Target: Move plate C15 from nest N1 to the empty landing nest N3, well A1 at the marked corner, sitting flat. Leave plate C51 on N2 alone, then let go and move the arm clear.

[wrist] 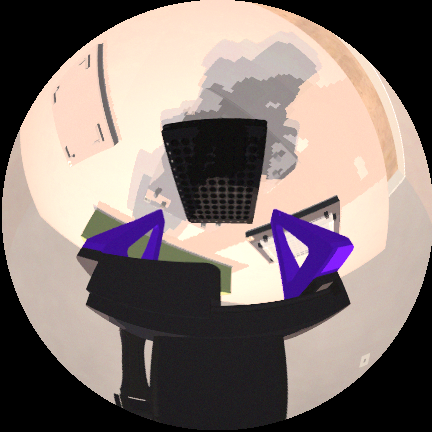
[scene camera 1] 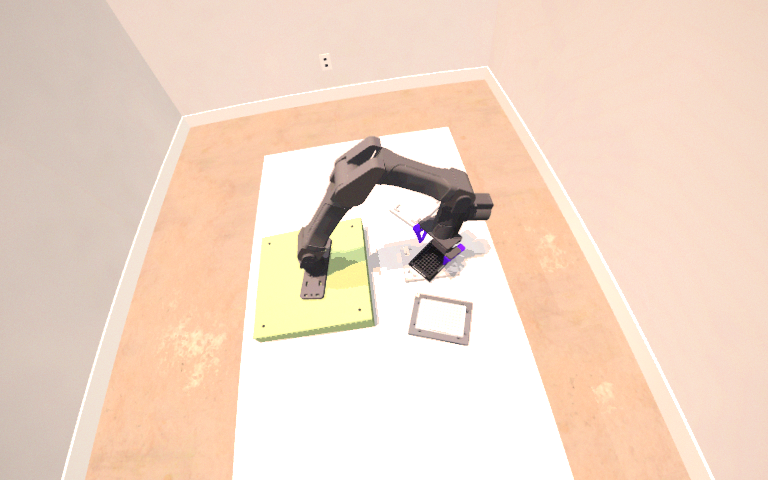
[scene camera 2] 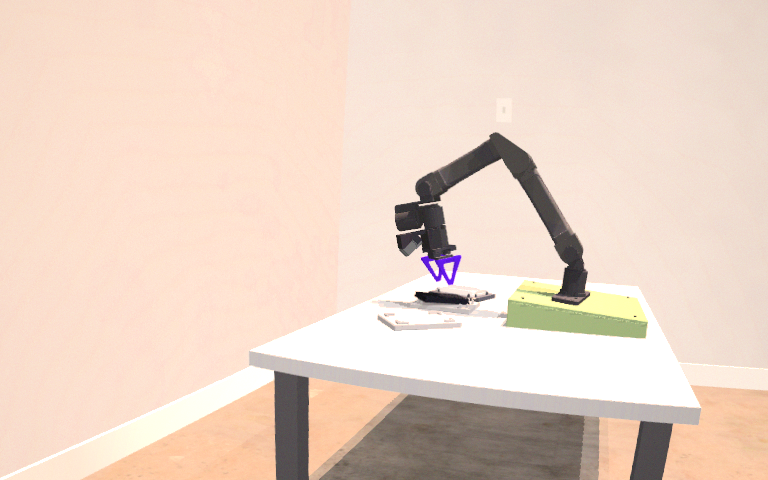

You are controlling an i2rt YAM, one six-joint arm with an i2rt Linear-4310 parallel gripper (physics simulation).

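The black well plate (scene camera 1: 428,260) (scene camera 2: 438,297) (wrist: 217,165), apparently C15, lies at or over the middle white nest (scene camera 1: 412,277) (scene camera 2: 465,308) (wrist: 284,169). It is turned askew to that nest and looks tilted in scene camera 2; its seating and corner A1 cannot be made out. My gripper (scene camera 1: 437,243) (scene camera 2: 444,281) (wrist: 217,214) is open, its purple fingertips apart from the plate and above it. A white plate (scene camera 1: 440,317), apparently C51, sits in the grey nest (scene camera 1: 415,318) (scene camera 2: 488,296) (wrist: 295,217). Nest labels cannot be read.
Another white nest (scene camera 1: 403,214) (scene camera 2: 419,323) (wrist: 82,110) stands bare, partly behind the arm in scene camera 1. The arm's base is on a yellow-green block (scene camera 1: 283,283) (scene camera 2: 572,322). The white table's edge (scene camera 2: 470,390) shows in scene camera 2.
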